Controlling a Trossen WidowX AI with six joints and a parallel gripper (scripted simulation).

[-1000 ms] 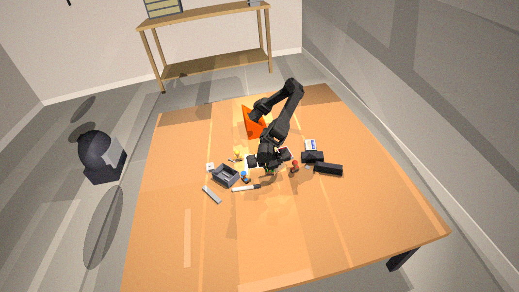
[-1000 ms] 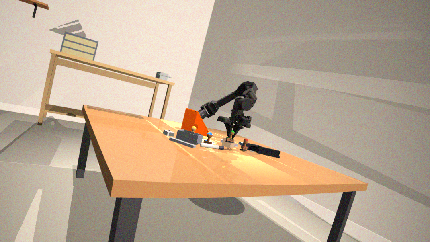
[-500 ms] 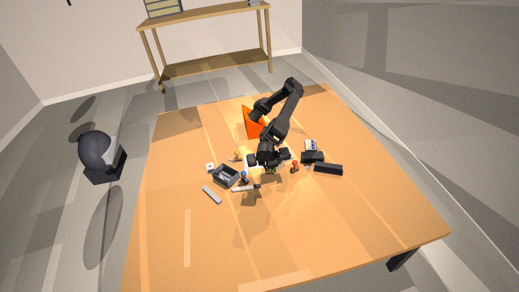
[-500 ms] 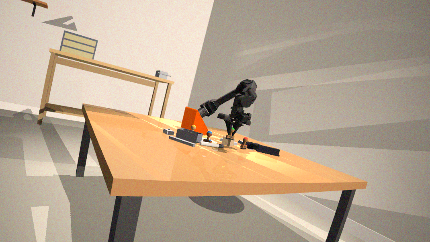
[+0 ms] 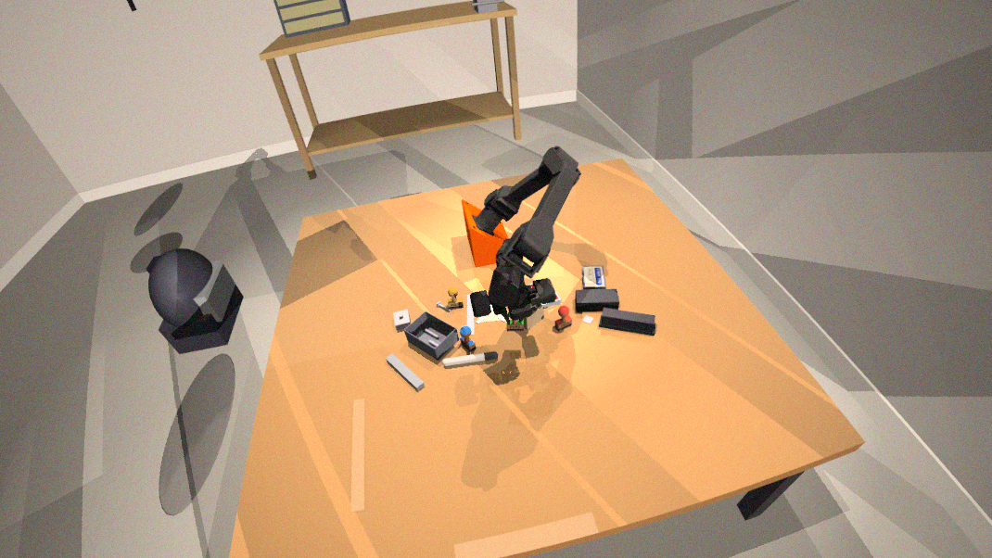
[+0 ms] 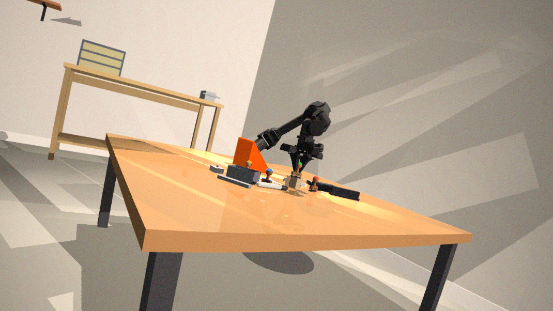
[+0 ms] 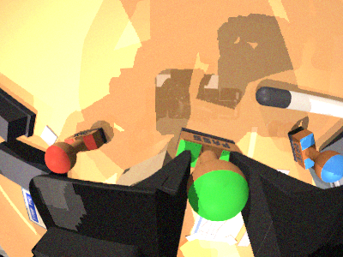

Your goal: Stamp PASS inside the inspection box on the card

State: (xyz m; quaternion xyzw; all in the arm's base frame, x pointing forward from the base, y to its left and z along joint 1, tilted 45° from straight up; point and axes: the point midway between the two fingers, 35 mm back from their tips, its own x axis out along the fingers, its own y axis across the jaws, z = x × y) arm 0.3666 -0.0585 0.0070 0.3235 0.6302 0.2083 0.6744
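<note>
Right now my gripper tip is 13 cm to the right of the red ink pad, 12 cm past it and 7 cm above it. The rest, counted from my gripper tip: tan block: 6 cm to the left, 6 cm behind, 5 cm below; then green-knobbed stamp: right at my gripper tip; then marker: 11 cm to the right, 6 cm below, 2 cm ahead.
</note>
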